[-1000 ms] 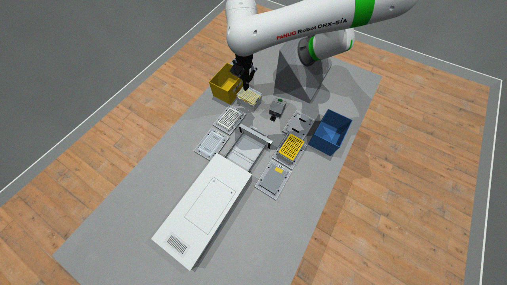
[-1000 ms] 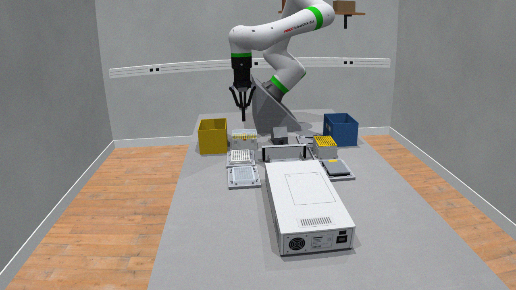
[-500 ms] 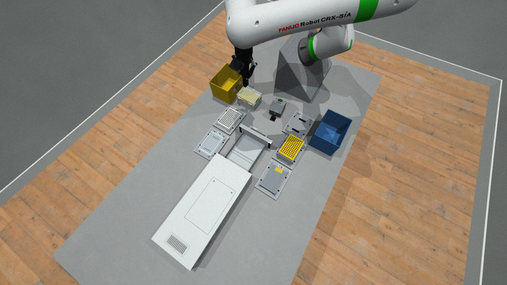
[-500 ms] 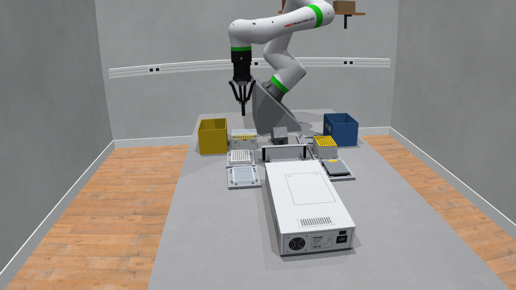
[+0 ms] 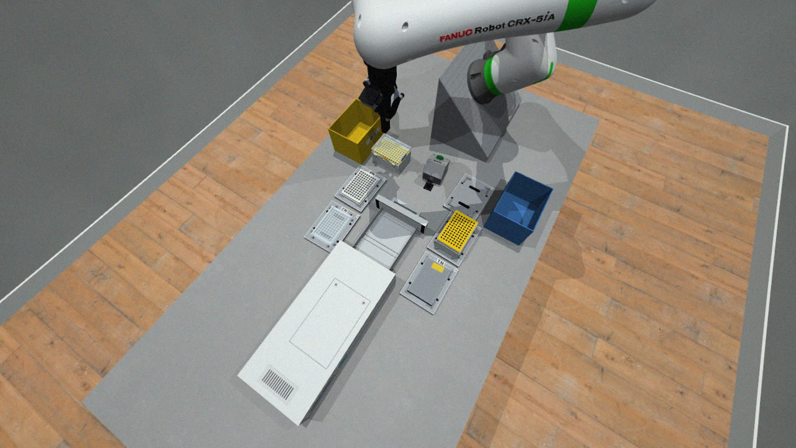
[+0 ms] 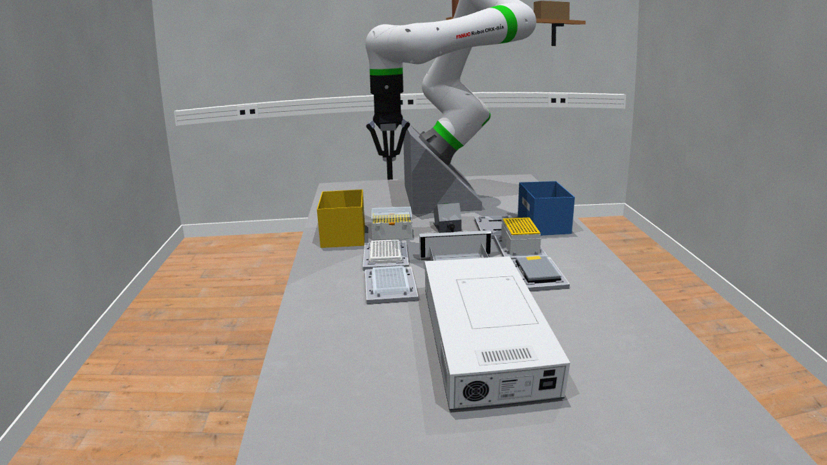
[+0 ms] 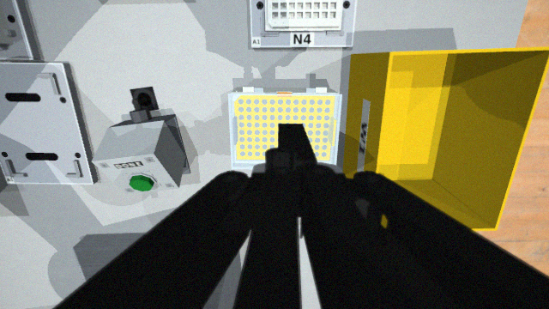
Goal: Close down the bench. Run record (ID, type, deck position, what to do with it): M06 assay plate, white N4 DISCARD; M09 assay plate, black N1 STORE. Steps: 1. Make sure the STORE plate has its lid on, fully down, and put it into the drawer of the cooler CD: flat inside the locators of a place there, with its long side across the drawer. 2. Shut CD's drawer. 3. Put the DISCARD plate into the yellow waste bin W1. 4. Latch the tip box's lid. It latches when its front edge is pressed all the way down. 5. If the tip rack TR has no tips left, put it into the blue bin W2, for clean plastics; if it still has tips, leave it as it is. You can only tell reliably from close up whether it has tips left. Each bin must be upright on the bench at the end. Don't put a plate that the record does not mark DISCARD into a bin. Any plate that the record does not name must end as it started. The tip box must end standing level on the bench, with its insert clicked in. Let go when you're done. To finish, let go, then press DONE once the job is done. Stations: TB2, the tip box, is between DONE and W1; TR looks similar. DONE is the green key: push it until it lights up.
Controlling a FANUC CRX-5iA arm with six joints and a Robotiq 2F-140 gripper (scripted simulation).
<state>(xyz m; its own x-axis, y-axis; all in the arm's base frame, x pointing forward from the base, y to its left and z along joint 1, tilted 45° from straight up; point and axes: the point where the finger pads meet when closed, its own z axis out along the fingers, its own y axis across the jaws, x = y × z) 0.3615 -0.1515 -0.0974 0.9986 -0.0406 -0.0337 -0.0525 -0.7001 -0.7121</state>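
Right now my hand is 160 mm above the tip box lid and 30 mm past it. From my hand the other things lie so: white assay plate: 200 mm below, 140 mm ahead, 30 mm to the right; then yellow bin W1: 180 mm below, 150 mm to the right, 40 mm behind; then green DONE key: 170 mm to the left, 150 mm below, 80 mm behind.
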